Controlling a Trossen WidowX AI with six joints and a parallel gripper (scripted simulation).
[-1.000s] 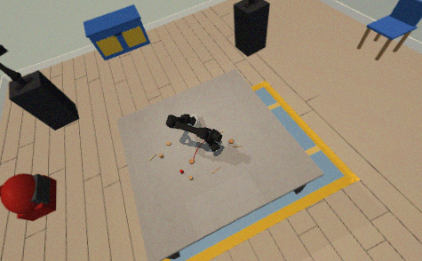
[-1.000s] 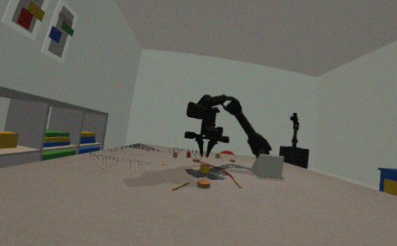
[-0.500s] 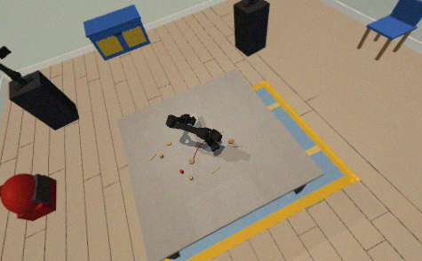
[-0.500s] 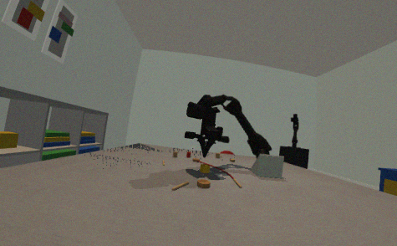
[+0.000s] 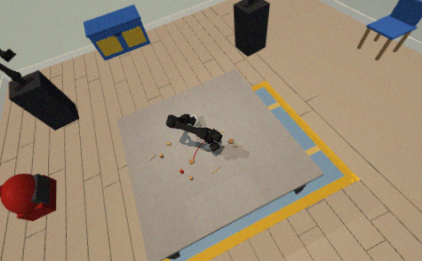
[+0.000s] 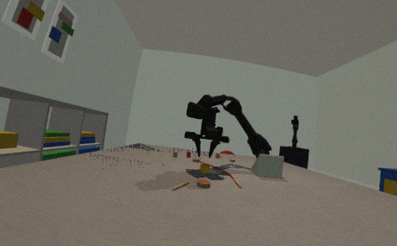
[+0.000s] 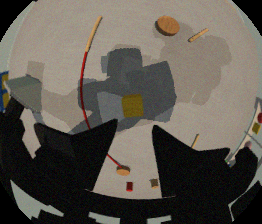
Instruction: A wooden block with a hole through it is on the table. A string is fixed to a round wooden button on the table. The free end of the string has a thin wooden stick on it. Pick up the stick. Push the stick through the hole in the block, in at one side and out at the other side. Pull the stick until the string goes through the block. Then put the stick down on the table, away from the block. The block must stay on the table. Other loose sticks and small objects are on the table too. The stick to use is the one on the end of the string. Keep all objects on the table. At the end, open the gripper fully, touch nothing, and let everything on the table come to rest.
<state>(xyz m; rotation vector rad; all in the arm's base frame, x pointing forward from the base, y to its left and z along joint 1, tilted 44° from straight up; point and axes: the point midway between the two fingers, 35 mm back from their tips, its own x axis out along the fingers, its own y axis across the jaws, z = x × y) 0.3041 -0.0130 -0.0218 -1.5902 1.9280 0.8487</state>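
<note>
Now: the yellow wooden block 5 cm below my gripper tip, 1 cm to the left of it and 1 cm behind it. From my gripper tip the other things lie so: small red piece 30 cm to the right, 4 cm below, 4 cm ahead.
</note>
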